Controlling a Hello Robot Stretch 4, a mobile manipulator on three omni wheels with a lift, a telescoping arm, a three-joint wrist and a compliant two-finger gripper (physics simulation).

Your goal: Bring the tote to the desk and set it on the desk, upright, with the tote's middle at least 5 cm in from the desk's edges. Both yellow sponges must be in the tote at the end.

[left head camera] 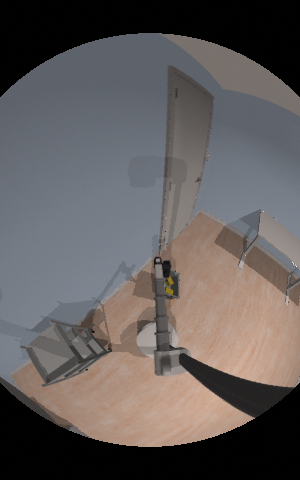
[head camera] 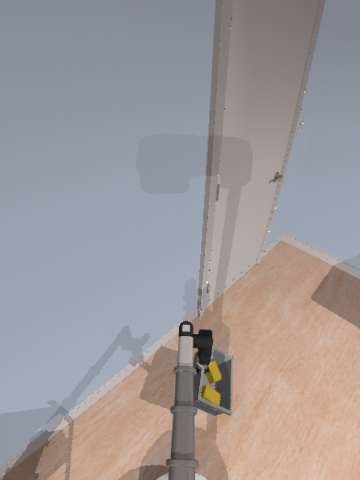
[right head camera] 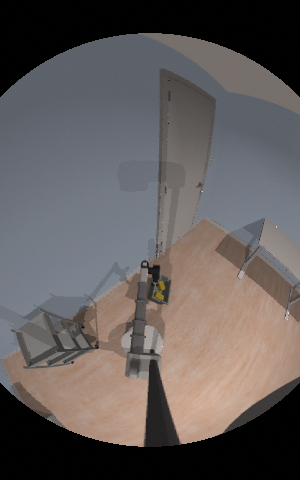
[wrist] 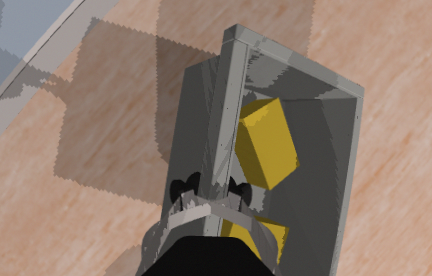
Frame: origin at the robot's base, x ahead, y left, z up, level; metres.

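Seen in the pictures: gripper, fingertip midpoint: (head camera: 201,371) (right head camera: 154,285) (wrist: 210,188).
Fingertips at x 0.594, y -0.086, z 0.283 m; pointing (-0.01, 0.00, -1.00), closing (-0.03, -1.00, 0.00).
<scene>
Offsets run from my fingertips to a thing's middle. Level surfaces: height alone.
The grey tote @(0.021 m back, 0.051 m right, 0.049 m down) (head camera: 232,385) (left head camera: 178,286) (right head camera: 170,290) (wrist: 351,160) hangs from my gripper beside the arm's end. Its shadow lies apart from it on the floor, to the left. It is tilted, and the outer face of its left wall shows in the wrist view. My gripper (head camera: 202,368) (wrist: 210,188) is shut on the tote's left wall, with one finger outside and one inside. One yellow sponge @(0.038 m ahead, 0.067 m right, 0.099 m down) (head camera: 213,372) (wrist: 267,145) lies in the tote against the gripped wall. The other yellow sponge @(0.092 m back, 0.047 m right, 0.088 m down) (head camera: 211,395) (wrist: 234,234) is in its near end, partly hidden by the gripper in the wrist view.
A pale desk @(0.409 m up) (left head camera: 282,237) (right head camera: 282,245) stands at the right by the wall, cut off by the view's edge. A grey cart (left head camera: 64,341) stands at the left. A door (head camera: 260,125) (left head camera: 187,150) (right head camera: 185,150) is in the wall beyond the tote.
</scene>
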